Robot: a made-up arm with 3 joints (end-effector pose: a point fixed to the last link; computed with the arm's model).
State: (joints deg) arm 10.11 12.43 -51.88
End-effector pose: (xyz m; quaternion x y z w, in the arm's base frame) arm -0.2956 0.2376 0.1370 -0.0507 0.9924 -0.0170 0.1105
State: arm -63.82 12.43 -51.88
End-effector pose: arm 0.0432 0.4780 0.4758 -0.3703 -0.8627 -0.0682 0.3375
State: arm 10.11 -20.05 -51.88
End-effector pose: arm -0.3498 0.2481 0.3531 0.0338 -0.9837 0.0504 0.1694
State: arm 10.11 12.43 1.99
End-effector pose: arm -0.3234 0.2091 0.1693 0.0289 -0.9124 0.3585 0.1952
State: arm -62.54 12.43 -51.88
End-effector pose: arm 0.0337 0.4776 0.4729 -0.3638 -0.8683 -0.0669 0.3304
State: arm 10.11 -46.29 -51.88
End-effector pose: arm -0.3032 0.2715 0.5265 0.0181 -0.9190 0.0745 0.3867
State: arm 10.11 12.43 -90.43
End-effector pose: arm -0.2731 0.2672 0.1414 -0.0597 0.9167 0.2342 0.3183
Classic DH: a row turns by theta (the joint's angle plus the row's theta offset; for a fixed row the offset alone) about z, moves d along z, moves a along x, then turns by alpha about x. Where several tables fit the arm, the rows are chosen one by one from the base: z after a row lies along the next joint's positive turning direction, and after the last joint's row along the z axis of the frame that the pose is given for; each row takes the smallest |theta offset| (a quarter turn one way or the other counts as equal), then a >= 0, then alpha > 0; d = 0 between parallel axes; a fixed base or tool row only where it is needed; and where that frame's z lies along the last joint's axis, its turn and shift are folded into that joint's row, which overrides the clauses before.
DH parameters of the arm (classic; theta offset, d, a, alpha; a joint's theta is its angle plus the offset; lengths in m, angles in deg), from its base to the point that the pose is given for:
base (fixed): -13.95 0.3553 0.0986 47.09
joint 1: 25.21 0.0091 0.0066 43.11
joint 2: 58.23 0.0348 -0.1061 -137.7
joint 3: -44.07 0.5306 0.0187 93.21
tool (fixed): 46.34 0.0535 0 0

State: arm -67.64 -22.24 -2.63
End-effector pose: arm 0.2126 0.3549 0.6901 -0.0732 -0.5194 -0.0518 0.8498
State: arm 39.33 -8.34 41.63
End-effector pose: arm -0.3721 0.0482 0.1672 0.0644 -0.6603 0.6834 0.3047
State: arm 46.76 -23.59 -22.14
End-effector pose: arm -0.3873 0.0149 0.1633 0.1883 -0.9059 0.3673 0.0949
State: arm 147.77 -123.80 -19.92
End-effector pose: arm -0.3018 -0.1808 0.0426 -0.0649 -0.6036 0.7921 0.0635
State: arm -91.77 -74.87 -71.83
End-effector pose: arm 0.5845 0.0269 0.5460 -0.4341 -0.2348 -0.3402 0.8004
